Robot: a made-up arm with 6 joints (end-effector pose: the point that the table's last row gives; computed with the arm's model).
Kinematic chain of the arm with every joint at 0, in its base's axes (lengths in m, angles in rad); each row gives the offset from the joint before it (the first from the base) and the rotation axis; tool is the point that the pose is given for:
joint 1: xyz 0 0 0.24 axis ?
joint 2: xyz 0 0.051 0 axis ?
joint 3: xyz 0 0 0.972 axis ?
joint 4: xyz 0 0 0.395 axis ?
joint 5: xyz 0 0 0 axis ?
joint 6: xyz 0 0 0.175 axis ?
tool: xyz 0 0 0
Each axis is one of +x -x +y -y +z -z.
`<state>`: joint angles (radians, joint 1 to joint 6).
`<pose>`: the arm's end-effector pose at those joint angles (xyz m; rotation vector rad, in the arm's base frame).
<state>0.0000 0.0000 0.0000 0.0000 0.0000 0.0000</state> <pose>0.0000 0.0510 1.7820 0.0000 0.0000 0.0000</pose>
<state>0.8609 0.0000 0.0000 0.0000 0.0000 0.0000</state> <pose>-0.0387 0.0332 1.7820 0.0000 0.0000 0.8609</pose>
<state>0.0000 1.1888 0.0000 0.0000 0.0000 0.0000</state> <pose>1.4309 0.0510 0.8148 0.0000 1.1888 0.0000</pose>
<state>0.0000 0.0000 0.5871 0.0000 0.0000 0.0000</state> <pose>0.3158 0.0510 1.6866 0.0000 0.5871 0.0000</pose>
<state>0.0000 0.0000 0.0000 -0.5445 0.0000 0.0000</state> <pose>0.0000 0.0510 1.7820 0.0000 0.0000 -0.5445</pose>
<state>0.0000 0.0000 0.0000 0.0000 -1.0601 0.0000</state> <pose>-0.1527 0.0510 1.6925 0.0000 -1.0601 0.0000</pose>
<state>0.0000 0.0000 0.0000 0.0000 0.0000 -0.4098</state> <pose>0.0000 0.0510 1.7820 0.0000 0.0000 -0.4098</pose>
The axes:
joint 1: +z
joint 2: +y
joint 3: +y
joint 4: +z
joint 5: +y
joint 6: +z

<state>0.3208 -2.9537 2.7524 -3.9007 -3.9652 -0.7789</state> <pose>-0.3552 0.0288 -0.4630 -2.5232 -0.5107 0.6446</pose>
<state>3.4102 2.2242 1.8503 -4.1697 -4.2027 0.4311</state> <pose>-0.5013 -0.3266 -0.5986 -0.0751 -1.9653 1.6739</pose>
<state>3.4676 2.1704 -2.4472 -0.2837 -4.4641 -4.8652</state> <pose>-0.8163 -0.2797 0.0746 1.2732 -1.1205 -1.2362</pose>
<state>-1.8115 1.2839 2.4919 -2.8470 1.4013 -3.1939</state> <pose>-0.1931 -0.7905 0.0753 2.2083 1.5347 -1.0856</pose>
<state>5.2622 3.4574 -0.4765 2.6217 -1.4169 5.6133</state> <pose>-0.2297 0.3079 -1.1243 -2.1236 -0.1107 1.3596</pose>
